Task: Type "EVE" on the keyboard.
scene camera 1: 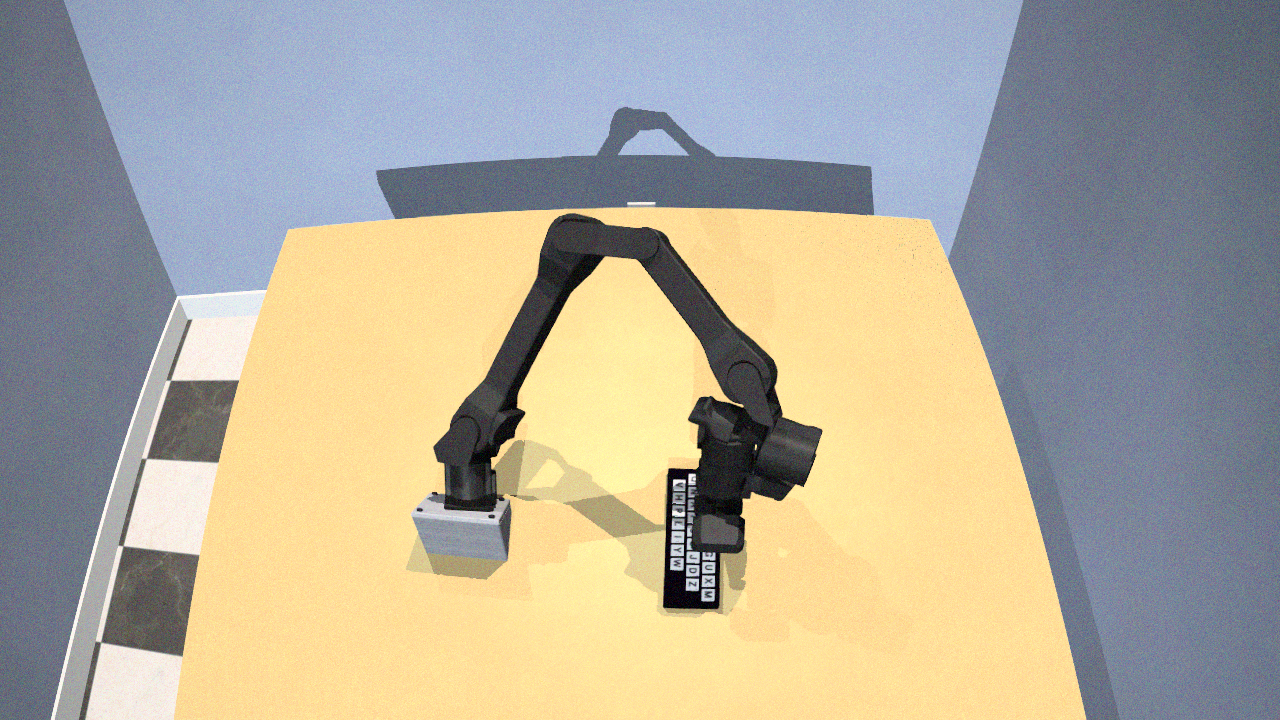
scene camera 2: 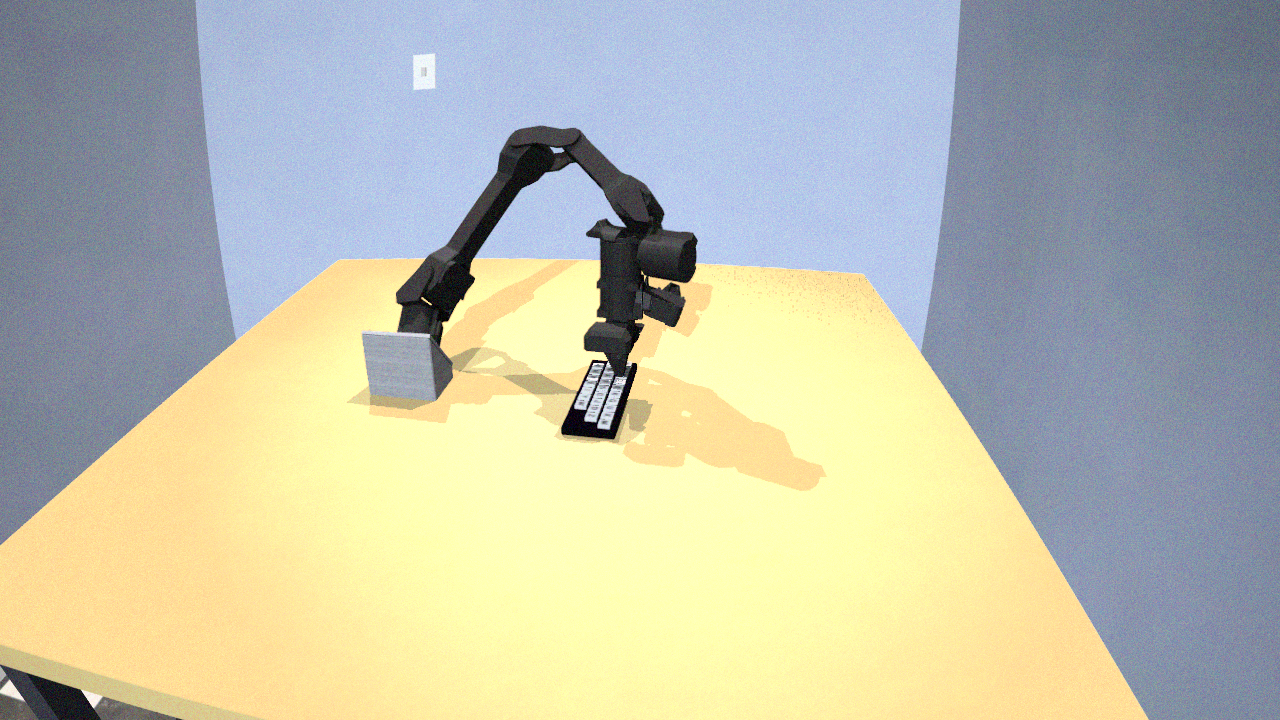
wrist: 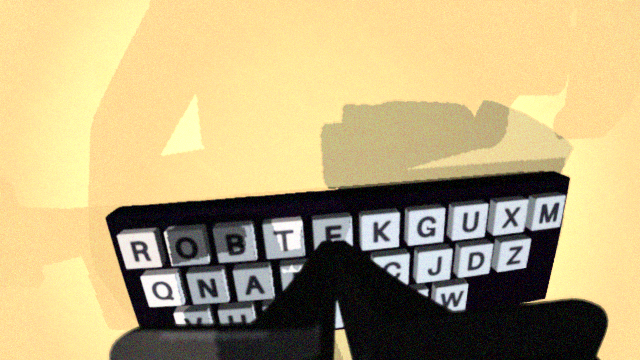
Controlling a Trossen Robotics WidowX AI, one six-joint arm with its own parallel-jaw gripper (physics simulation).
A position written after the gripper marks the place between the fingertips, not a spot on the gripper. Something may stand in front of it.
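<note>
Scene camera 1 shows the gripper (scene camera 1: 713,520), and scene camera 2 has it as well (scene camera 2: 619,376). In the wrist view the gripper (wrist: 332,251) appears together with a black keyboard (wrist: 471,243).
</note>
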